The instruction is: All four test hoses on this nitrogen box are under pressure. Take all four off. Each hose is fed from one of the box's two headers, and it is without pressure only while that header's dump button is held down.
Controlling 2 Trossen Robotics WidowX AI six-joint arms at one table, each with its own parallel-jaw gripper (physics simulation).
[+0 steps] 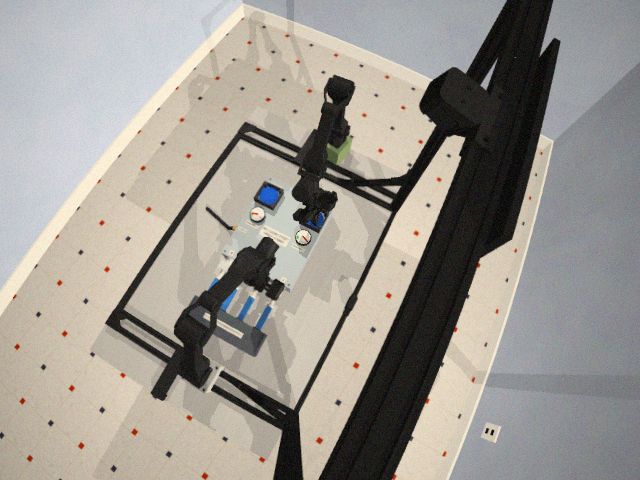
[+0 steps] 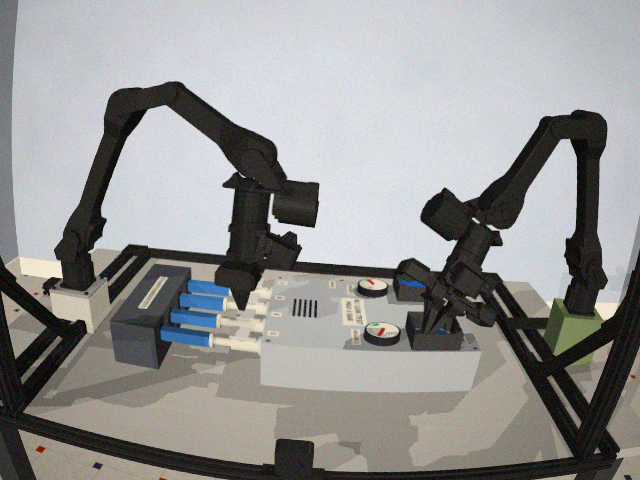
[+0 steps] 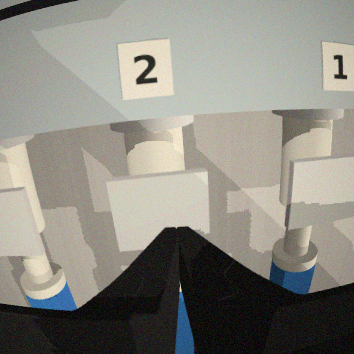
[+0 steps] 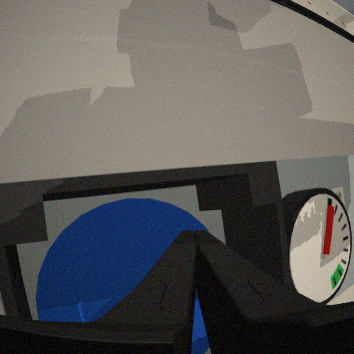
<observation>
My left gripper (image 2: 241, 309) is shut, with nothing in its grasp. Further things: my right gripper (image 2: 422, 341), a blue dump button (image 4: 99, 257) and a grey nitrogen box (image 1: 276, 221).
My left gripper shows as well in image 3 (image 3: 176, 238). My right gripper shows as well in image 1 (image 1: 315, 225) and in image 4 (image 4: 192, 241). The grey nitrogen box also shows in image 3 (image 3: 146, 75) and in image 4 (image 4: 273, 213).
</observation>
